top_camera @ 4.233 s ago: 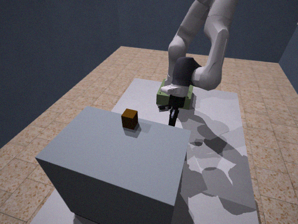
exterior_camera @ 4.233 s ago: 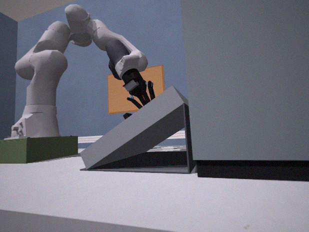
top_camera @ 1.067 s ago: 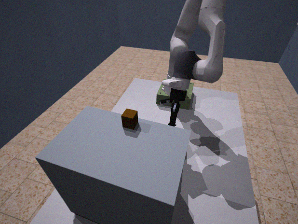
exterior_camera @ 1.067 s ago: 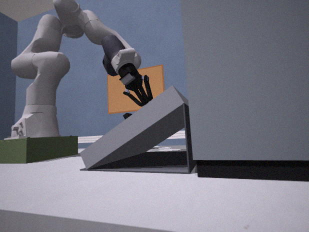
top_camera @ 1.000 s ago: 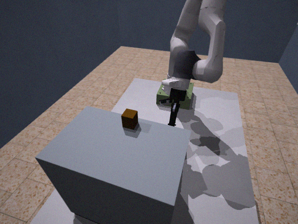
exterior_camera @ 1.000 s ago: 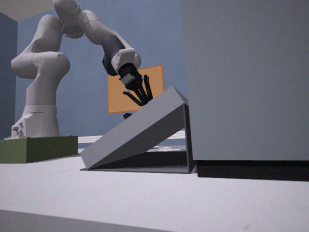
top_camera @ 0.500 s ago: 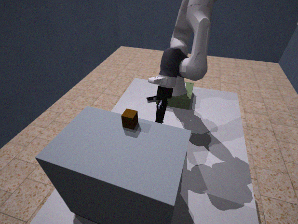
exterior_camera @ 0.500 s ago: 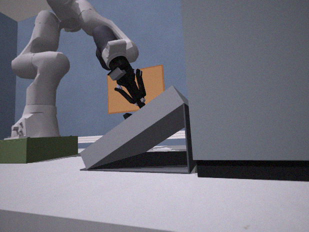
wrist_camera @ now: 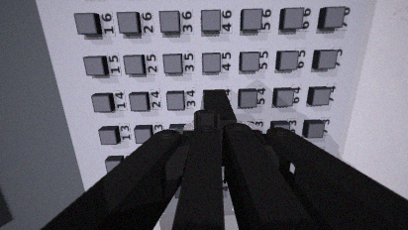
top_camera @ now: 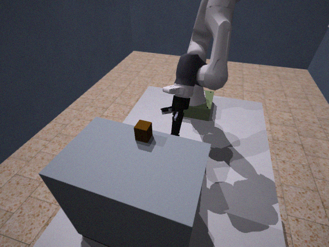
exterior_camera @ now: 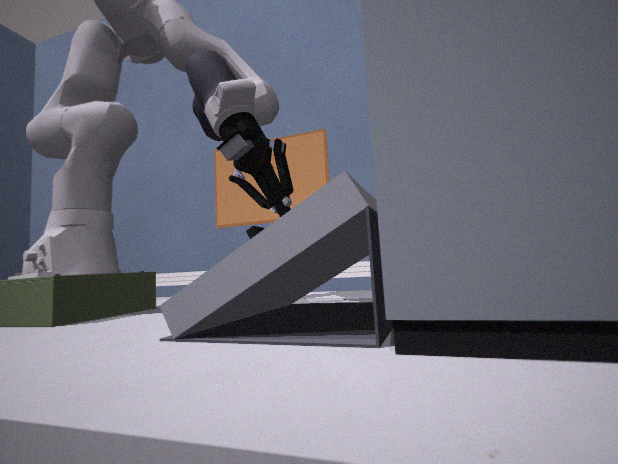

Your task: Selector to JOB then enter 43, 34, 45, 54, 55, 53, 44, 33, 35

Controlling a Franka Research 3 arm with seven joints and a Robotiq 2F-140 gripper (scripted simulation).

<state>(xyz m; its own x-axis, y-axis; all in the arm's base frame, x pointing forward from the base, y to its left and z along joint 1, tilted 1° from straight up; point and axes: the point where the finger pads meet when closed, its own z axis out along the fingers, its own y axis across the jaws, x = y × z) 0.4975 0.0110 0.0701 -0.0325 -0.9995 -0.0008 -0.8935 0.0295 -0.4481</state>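
The key 44 lies 6 cm below my hand and 3 cm ahead of it. The rest, counted from my hand: key 34: 6 cm ahead, 4 cm below; key 54: 7 cm below; key 45: 6 cm below, 3 cm to the right, 3 cm ahead.
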